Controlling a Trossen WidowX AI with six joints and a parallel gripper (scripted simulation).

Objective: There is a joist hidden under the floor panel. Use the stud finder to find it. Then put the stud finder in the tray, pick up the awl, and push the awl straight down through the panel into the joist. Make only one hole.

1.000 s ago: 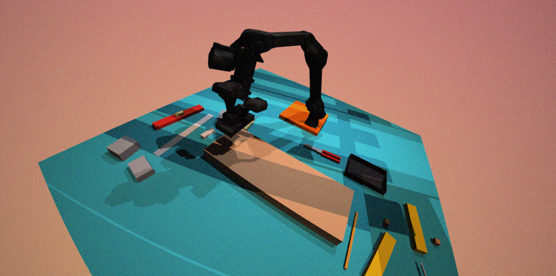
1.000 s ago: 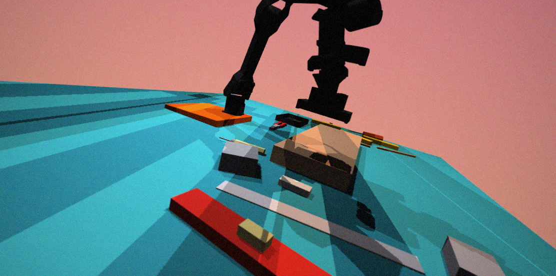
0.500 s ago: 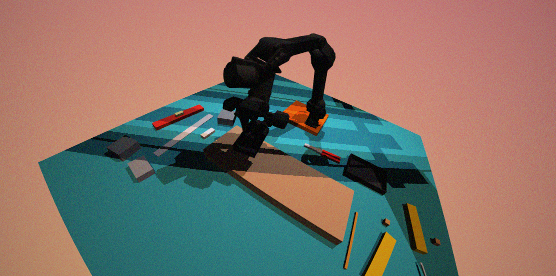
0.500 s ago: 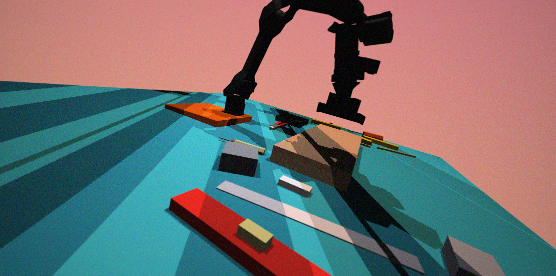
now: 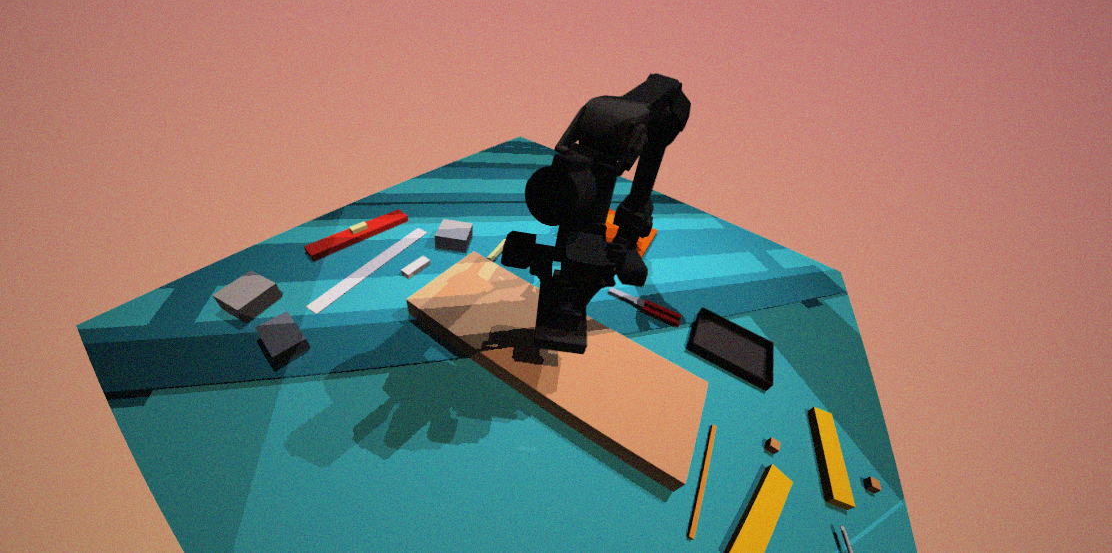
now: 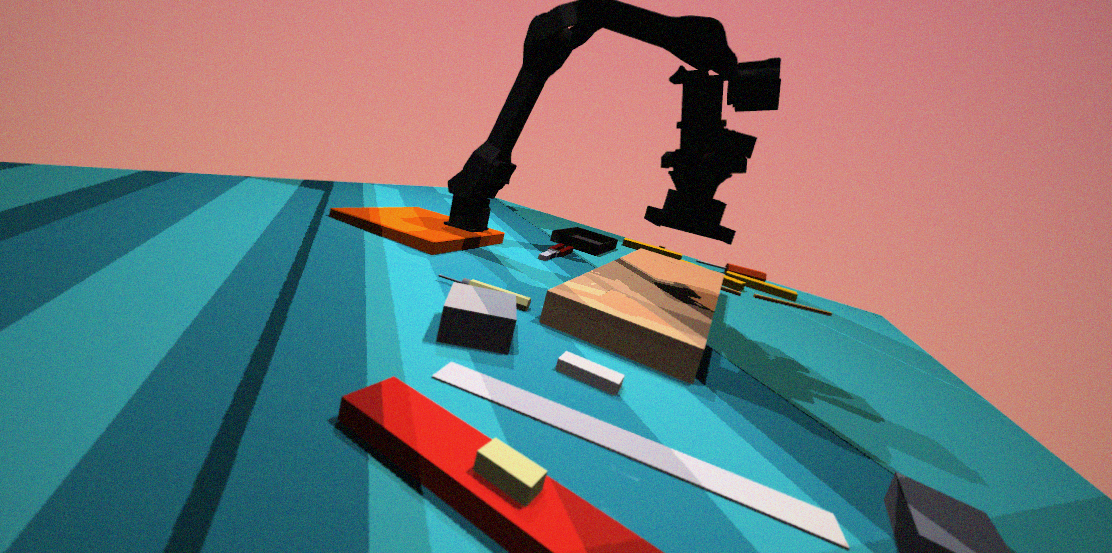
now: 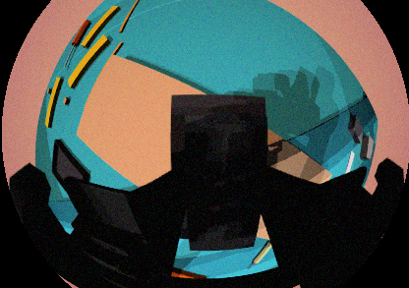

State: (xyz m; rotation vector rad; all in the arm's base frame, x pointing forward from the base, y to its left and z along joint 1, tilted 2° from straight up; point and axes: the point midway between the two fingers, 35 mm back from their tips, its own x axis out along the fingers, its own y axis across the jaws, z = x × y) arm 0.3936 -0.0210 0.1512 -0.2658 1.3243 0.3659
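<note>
Right now the green light is 2 cm ahead of my gripper tip, 1 cm to the left of it and 3 cm above it. From my gripper tip the other things lie so: stud finder 1 cm ahead, 2 cm above; white block 5 cm behind, 34 cm to the right, 15 cm below; awl 23 cm behind, 24 cm to the right, 14 cm below.
</note>
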